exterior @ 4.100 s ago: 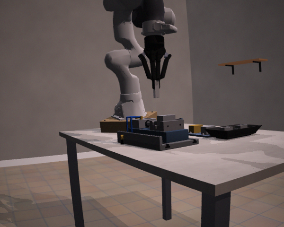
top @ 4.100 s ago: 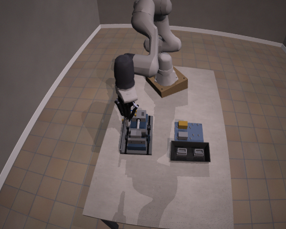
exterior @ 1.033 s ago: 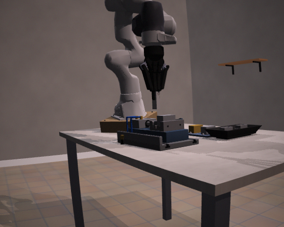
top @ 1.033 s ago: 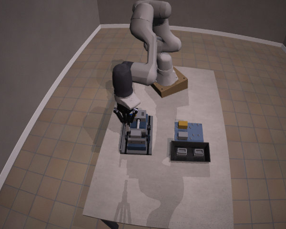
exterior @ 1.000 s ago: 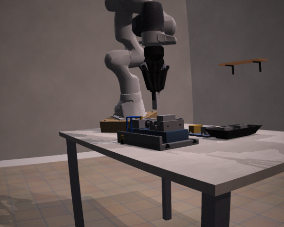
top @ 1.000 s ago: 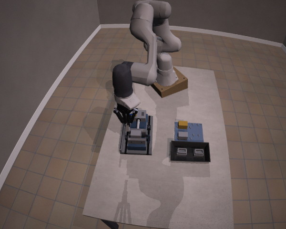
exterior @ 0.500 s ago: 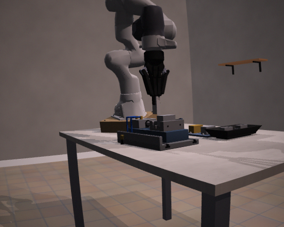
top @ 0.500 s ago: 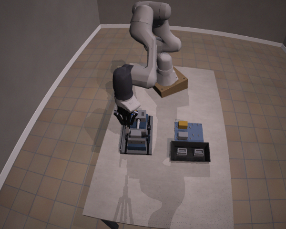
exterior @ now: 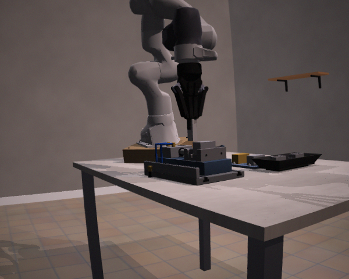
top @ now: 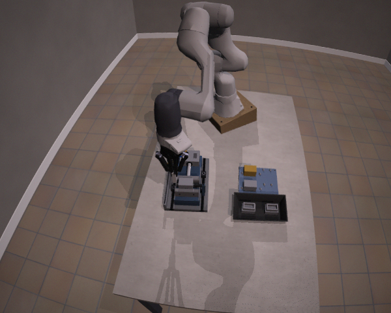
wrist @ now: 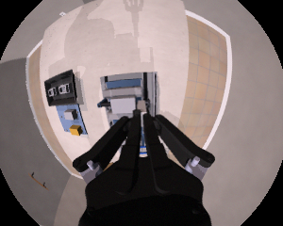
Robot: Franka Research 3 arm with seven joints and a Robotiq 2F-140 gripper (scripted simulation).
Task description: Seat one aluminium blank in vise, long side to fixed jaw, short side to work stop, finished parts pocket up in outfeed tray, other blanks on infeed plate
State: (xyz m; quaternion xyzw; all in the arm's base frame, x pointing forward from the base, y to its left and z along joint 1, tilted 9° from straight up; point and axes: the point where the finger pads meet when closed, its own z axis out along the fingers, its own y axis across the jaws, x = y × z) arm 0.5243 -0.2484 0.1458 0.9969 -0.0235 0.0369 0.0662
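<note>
Now: the dark rail 12 cm below my hand, 7 cm behind it and 4 cm to the right of it. Round my hand: brass blank: 34 cm to the left, 13 cm below, 12 cm behind.
</note>
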